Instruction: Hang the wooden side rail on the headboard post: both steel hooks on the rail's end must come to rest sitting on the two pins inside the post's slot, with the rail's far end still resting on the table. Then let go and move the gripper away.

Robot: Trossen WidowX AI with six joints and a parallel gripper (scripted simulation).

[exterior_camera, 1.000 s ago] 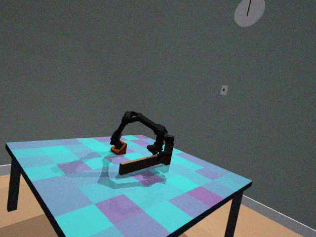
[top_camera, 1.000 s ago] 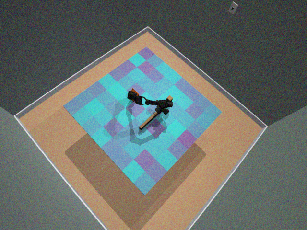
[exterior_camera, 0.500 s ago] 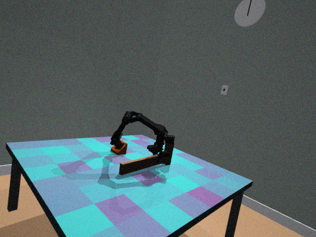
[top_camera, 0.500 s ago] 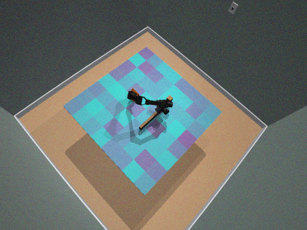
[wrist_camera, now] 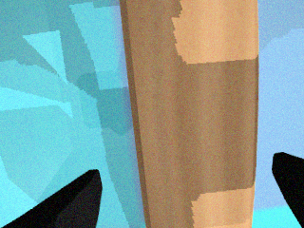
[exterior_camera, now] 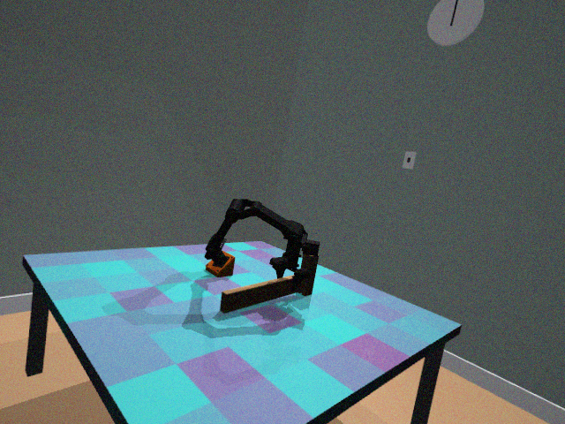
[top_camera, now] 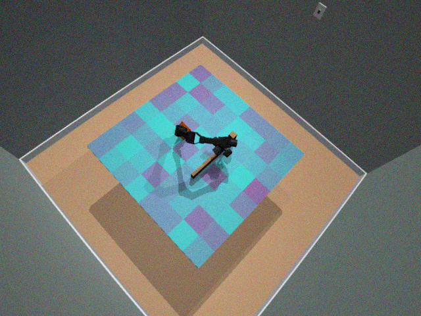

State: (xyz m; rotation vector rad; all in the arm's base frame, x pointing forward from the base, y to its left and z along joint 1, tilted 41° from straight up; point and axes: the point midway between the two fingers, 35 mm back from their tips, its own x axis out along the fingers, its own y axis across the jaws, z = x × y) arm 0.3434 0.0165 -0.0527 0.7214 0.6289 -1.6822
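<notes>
My gripper tip is now 12 cm to the right of the headboard post, 5 cm below it and 2 cm short of it.
</notes>
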